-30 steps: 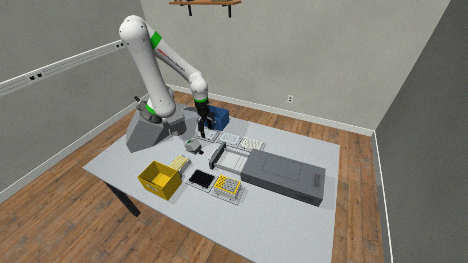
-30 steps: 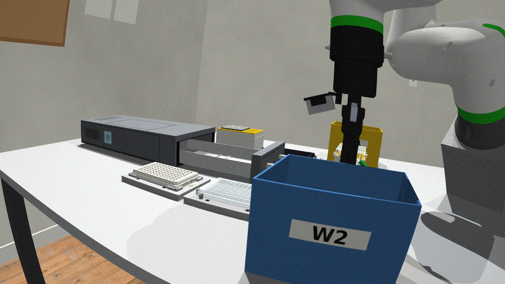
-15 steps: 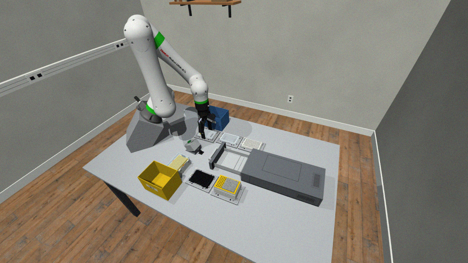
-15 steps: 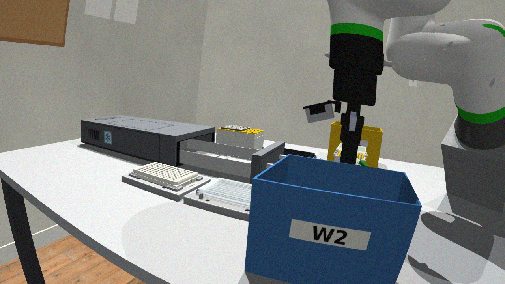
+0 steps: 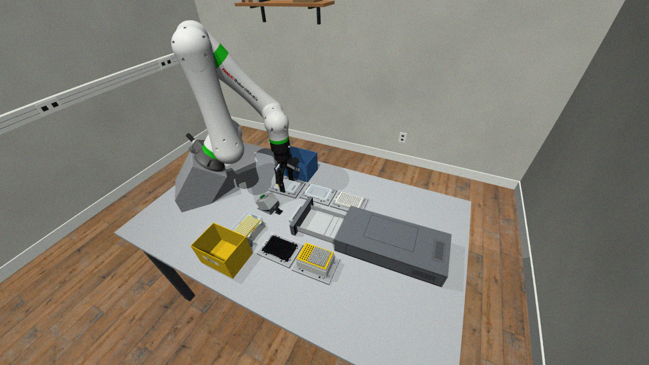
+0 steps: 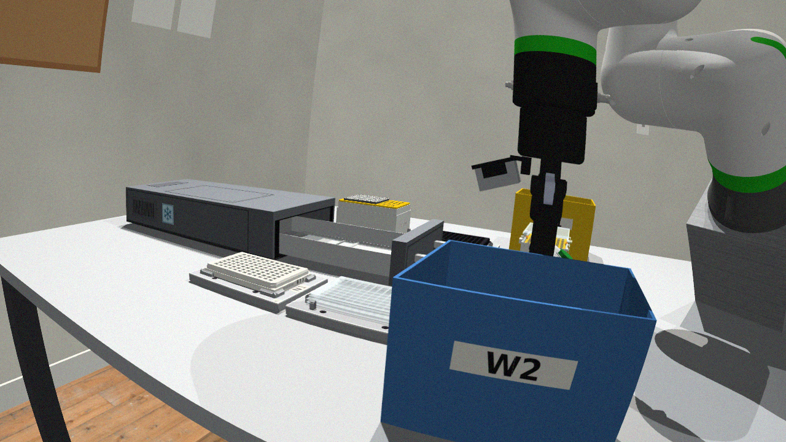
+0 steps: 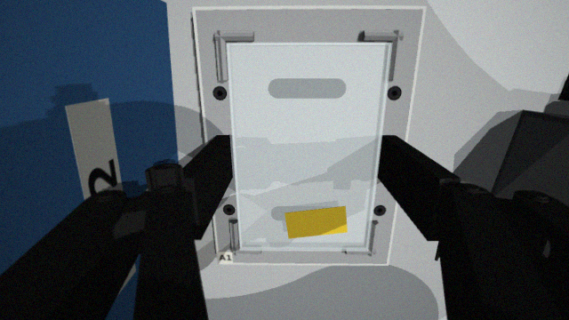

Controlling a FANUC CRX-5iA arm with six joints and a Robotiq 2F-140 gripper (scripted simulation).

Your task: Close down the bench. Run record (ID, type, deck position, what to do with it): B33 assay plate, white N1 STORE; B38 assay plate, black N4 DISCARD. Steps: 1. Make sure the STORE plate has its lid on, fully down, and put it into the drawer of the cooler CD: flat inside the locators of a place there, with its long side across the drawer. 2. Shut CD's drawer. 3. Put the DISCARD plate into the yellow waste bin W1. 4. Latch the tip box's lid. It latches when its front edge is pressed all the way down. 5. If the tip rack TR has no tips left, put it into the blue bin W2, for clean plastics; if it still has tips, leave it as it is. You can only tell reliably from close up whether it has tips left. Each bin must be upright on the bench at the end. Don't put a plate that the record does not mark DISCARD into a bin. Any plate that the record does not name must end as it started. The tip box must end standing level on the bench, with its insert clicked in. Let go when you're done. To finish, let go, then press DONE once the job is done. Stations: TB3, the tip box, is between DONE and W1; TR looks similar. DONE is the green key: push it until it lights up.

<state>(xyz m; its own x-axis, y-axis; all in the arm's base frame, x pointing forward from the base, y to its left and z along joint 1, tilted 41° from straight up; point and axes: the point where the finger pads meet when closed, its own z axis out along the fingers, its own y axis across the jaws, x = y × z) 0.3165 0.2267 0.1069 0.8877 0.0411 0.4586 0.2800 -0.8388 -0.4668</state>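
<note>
Right now my hand is 20 mm above the clear plate lid. From my hand the other things lie so: clear plate: 170 mm ahead, 60 mm to the left, 20 mm below; then DONE key box: 160 mm to the right, 30 mm ahead, 20 mm above; then blue bin W2: 140 mm to the left, 40 mm behind.
</note>
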